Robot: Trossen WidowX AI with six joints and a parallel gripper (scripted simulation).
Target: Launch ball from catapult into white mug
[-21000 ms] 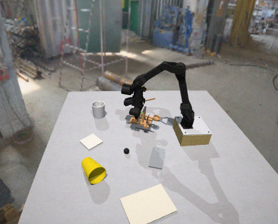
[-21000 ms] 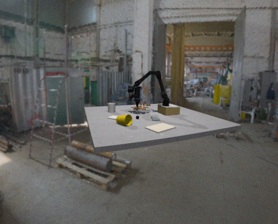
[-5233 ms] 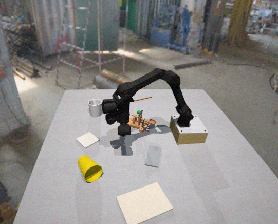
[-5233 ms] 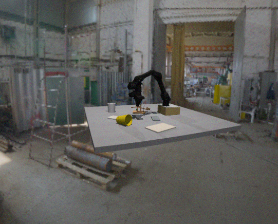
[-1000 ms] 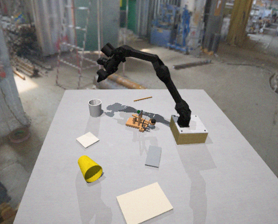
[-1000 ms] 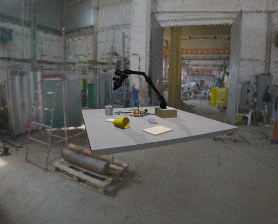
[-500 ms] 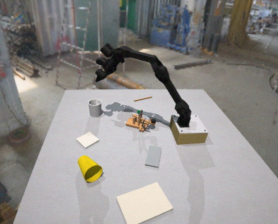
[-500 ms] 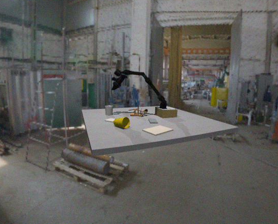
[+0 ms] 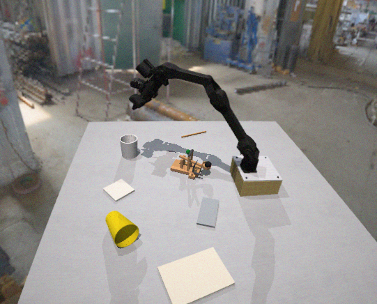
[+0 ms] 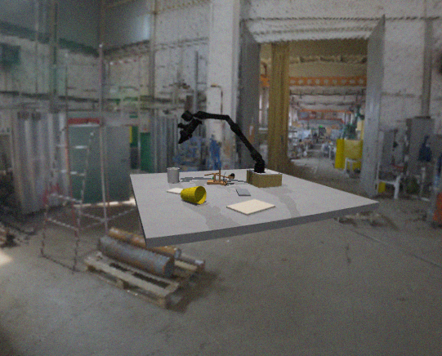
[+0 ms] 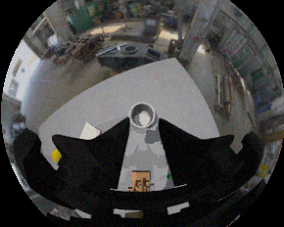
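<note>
Now: gripper tip 34 cm past the black ball, 17 cm to the right of it and 22 cm above it. Round my gripper tip: green dot: 28 cm behind, 1 cm to the right, 27 cm below; white mug: 4 cm ahead, 1 cm to the right, 25 cm below; white tile: 7 cm ahead, 26 cm to the left, 28 cm below.
</note>
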